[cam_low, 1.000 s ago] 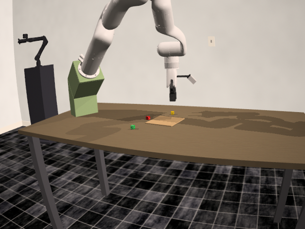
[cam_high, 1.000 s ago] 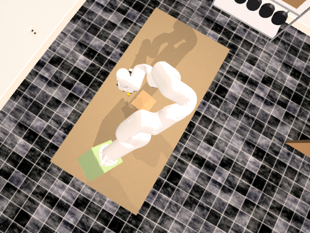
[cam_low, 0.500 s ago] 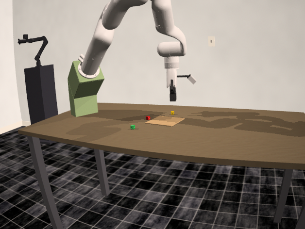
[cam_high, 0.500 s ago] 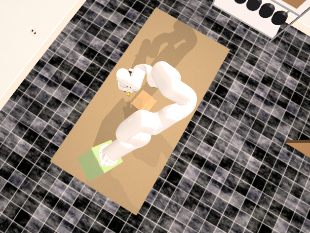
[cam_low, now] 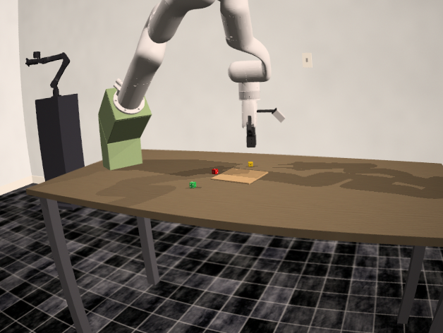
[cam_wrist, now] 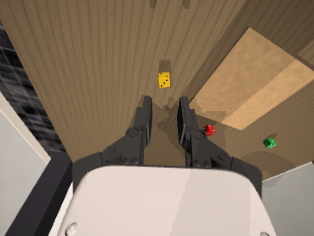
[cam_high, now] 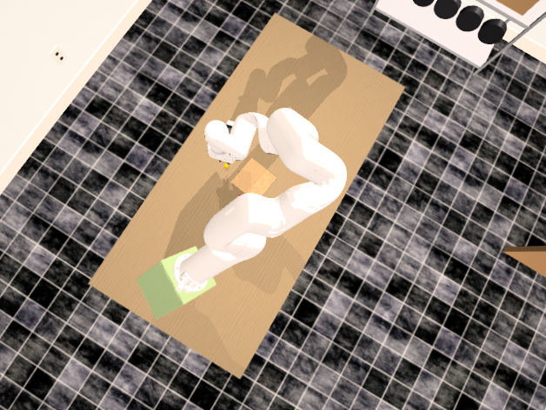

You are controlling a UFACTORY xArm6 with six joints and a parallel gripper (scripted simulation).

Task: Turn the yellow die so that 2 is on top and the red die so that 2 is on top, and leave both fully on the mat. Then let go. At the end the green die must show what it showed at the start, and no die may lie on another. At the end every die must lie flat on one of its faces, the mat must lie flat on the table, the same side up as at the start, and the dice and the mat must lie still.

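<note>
Right now the yellow die is 9 cm below my hand and 1 cm behind it. Also, from my hand: red die 11 cm to the right, 11 cm behind, 9 cm below; green die 27 cm to the right, 14 cm behind, 9 cm below; tan mat 13 cm to the right, 9 cm below, 2 cm behind.
</note>
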